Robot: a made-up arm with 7 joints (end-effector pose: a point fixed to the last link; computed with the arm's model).
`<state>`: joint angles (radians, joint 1 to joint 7).
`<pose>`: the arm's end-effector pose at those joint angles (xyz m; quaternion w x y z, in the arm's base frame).
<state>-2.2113 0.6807 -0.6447 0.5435 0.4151 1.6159 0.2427</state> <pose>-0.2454 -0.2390 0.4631 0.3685 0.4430 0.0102 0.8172</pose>
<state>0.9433 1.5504 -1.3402 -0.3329 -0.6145 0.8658 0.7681</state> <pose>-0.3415 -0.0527 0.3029 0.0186 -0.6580 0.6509 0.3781</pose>
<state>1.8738 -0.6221 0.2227 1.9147 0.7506 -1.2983 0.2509</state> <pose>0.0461 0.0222 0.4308 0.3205 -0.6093 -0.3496 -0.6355</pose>
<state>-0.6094 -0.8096 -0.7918 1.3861 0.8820 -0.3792 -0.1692</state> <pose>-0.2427 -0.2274 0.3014 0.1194 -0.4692 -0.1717 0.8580</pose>
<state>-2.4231 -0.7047 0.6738 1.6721 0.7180 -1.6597 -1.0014</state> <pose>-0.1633 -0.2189 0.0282 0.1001 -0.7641 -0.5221 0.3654</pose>
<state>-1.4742 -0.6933 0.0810 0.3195 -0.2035 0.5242 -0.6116</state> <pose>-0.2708 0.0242 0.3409 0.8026 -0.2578 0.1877 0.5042</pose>
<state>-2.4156 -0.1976 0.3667 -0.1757 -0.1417 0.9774 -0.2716</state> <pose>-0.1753 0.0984 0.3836 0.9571 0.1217 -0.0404 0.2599</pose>
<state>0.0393 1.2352 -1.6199 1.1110 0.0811 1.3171 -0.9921</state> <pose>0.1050 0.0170 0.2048 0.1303 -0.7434 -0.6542 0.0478</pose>
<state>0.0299 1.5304 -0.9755 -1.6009 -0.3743 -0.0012 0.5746</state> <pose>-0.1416 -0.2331 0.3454 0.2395 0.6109 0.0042 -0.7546</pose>
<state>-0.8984 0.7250 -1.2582 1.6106 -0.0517 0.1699 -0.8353</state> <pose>0.0223 -0.2984 0.4395 0.1555 0.6285 0.0049 0.7621</pose>
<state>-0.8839 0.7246 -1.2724 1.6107 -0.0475 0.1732 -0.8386</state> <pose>0.0251 -0.2954 0.4431 0.1572 0.6304 0.0141 0.7600</pose>
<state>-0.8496 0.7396 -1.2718 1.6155 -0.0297 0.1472 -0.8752</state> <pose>0.0340 -0.2909 0.4454 0.1413 0.6217 0.0269 0.7699</pose>
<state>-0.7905 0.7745 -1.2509 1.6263 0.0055 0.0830 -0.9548</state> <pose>0.0511 -0.2839 0.4465 0.1019 0.5989 0.0440 0.7931</pose>
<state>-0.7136 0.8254 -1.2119 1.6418 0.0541 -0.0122 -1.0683</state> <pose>0.0743 -0.2735 0.4468 0.0424 0.5647 0.0625 0.8218</pose>
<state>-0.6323 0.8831 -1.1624 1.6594 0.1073 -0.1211 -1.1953</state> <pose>0.0991 -0.2608 0.4467 0.0256 -0.5255 -0.0779 -0.8469</pose>
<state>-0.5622 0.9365 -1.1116 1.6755 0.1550 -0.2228 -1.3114</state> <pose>0.1201 -0.2487 0.4463 0.0876 -0.4887 -0.0863 -0.8638</pose>
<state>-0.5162 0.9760 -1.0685 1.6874 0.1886 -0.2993 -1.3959</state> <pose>0.1340 -0.2411 0.4452 0.1322 -0.4607 -0.0866 -0.8734</pose>
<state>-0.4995 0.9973 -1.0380 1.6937 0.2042 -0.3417 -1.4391</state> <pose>0.1401 -0.2394 0.4429 0.1554 -0.4444 -0.0805 -0.8786</pose>
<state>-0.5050 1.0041 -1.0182 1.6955 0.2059 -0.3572 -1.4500</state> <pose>0.1405 -0.2422 0.4399 0.1628 -0.4370 -0.0709 -0.8818</pose>
